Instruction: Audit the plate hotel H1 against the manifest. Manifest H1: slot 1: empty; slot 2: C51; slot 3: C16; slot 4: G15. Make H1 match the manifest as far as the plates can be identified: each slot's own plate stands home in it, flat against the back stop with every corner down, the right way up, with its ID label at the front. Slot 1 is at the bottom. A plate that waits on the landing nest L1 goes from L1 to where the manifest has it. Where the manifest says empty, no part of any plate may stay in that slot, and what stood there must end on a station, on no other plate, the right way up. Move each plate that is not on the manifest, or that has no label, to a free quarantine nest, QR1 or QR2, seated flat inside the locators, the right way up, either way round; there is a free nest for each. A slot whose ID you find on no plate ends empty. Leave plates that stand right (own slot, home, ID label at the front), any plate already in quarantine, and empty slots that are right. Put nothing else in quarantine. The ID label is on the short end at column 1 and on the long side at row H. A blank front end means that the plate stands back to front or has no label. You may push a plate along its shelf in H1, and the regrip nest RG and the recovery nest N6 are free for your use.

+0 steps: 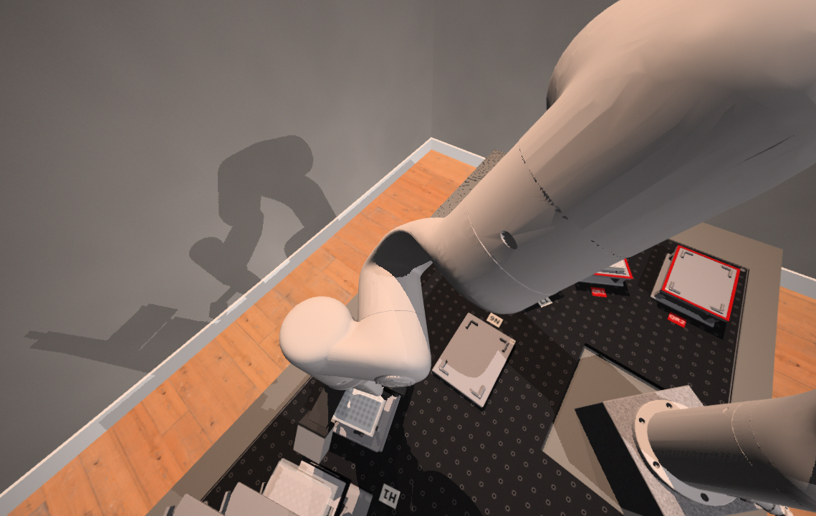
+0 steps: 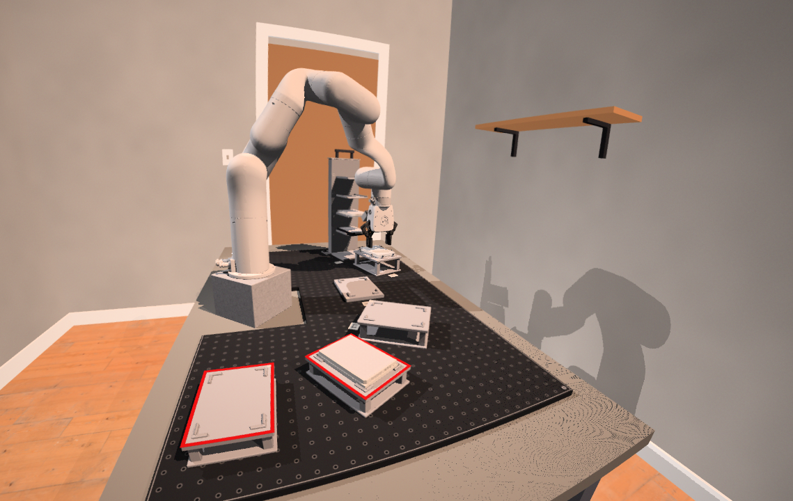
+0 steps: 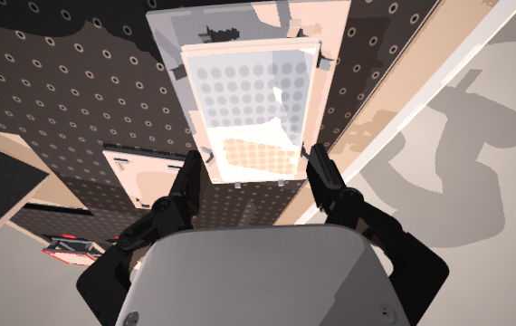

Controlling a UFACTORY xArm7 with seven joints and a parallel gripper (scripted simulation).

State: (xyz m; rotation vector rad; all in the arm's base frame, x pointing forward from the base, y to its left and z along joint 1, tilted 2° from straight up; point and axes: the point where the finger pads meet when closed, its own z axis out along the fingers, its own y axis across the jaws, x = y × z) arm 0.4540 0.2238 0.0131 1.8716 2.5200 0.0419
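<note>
Now: hand 5 cm above the regrip nest RG and 1 cm to the right of it. Also, from my hand: H1 tag (14 cm behind, 11 cm to the left, 10 cm below); RG label (10 cm below, 9 cm to the right, 3 cm ahead); dark plate (19 cm to the left, 6 cm behind, 1 cm above).
</note>
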